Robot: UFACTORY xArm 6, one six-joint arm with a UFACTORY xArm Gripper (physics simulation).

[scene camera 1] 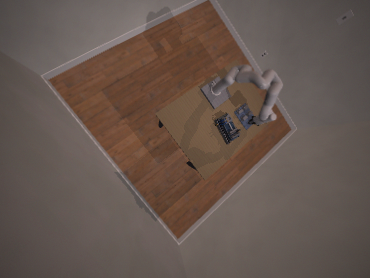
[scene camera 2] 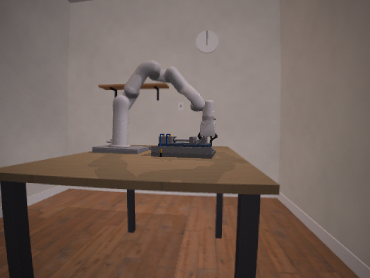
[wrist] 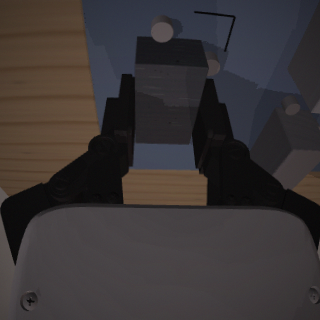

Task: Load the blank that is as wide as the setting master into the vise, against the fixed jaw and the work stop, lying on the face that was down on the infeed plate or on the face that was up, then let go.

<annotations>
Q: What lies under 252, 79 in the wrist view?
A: A blue infeed plate.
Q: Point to a dark block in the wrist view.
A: At 169, 77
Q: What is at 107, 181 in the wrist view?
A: My gripper.
</annotations>
